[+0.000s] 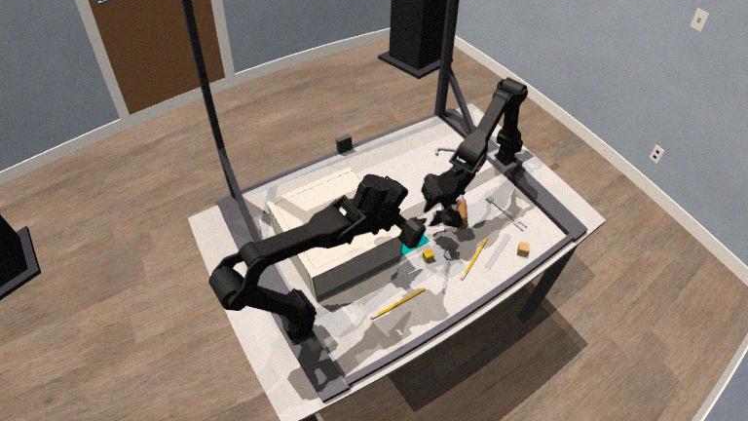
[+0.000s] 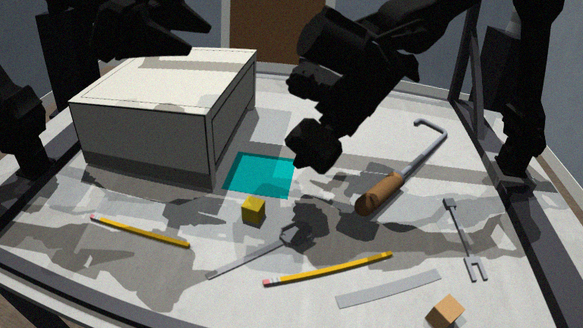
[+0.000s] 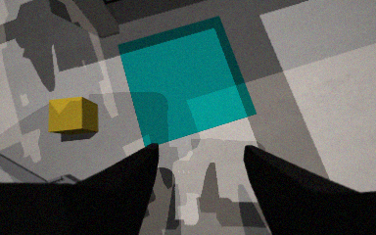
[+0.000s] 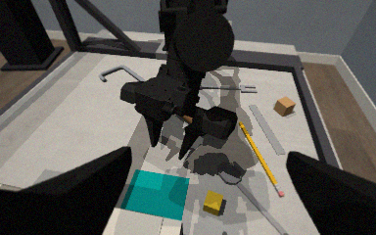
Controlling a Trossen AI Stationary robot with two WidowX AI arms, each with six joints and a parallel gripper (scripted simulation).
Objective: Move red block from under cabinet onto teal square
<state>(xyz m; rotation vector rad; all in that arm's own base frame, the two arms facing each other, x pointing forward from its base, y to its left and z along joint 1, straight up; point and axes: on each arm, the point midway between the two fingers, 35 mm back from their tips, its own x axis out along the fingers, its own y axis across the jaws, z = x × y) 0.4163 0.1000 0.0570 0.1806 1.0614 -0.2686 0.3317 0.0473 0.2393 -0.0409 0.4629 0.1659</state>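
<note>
Right now the metal wrench is 230 mm to the left of my left hand, 140 mm ahead of it and 80 mm below it. From my left hand the other things lie so: teal square (80 mm to the right, 80 mm below, 30 mm behind); then yellow cube (90 mm to the right, 70 mm below, 70 mm ahead); then grey paddle tool (120 mm ahead, 80 mm below, 60 mm to the right).
</note>
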